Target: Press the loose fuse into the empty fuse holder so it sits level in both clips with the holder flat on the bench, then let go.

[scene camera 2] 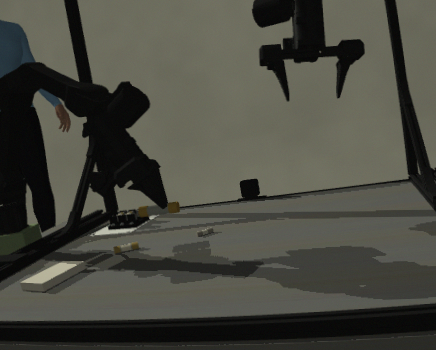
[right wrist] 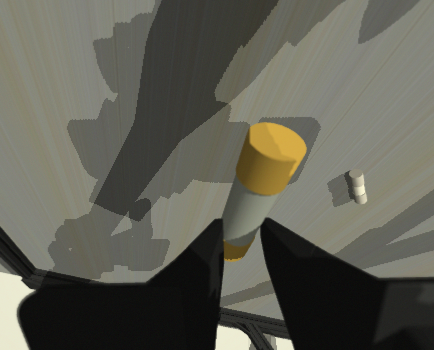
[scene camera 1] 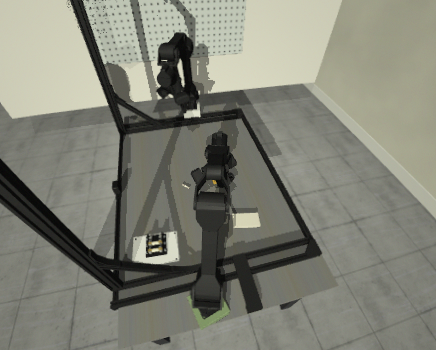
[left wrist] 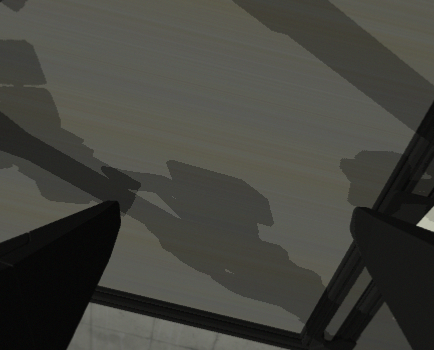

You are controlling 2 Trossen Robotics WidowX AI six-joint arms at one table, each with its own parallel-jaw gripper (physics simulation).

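Places are measured from the left arm's base along level axes (x ahead, y left, z up), in centimetres.
Where they show: left gripper, fingertip midpoint: (scene camera 2: 313,99) (scene camera 1: 182,109) (left wrist: 236,215); right gripper, fingertip midpoint: (scene camera 2: 166,207) (right wrist: 241,226); left arm's base at its link origin: (scene camera 1: 191,106); right arm's base at its link origin: (scene camera 2: 12,230) (scene camera 1: 208,303).
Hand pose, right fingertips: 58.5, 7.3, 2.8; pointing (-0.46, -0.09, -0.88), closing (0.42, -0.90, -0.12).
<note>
Each offset is from my right fingertips to the top centre of the thing, as dx, dy, dz. "spot": to the spot under its first point.
My right gripper (right wrist: 241,226) (scene camera 2: 164,206) is shut on a fuse @[+1.4, +0.4, +0.8] (right wrist: 267,170) (scene camera 2: 173,207) with orange caps and a pale grey body, held across the fingertips above the table. The black fuse holder (scene camera 1: 156,245) (scene camera 2: 125,218) lies on a white plate @[spot: +25.5, -17.5, -9.1] (scene camera 1: 172,240) (scene camera 2: 106,231) at the lower left in scene camera 1, with gold-coloured parts in its rows. Scene camera 2 shows the held fuse in front of the holder; how far apart they are is unclear. My left gripper (scene camera 2: 313,99) (left wrist: 236,215) is open and empty, high above the table. The right fingers are hidden in scene camera 1.
A small pale fuse-like piece @[-0.9, -11.9, -8.3] (scene camera 1: 186,185) (scene camera 2: 205,232) (right wrist: 358,187) and a small orange-capped one @[+13.3, -2.6, -7.9] (scene camera 2: 126,247) lie on the table. A cream block @[+19.6, +12.6, -7.8] (scene camera 1: 246,220) (scene camera 2: 52,276) lies nearer the right side in scene camera 1. Dark frame rails (scene camera 1: 277,180) border the table.
</note>
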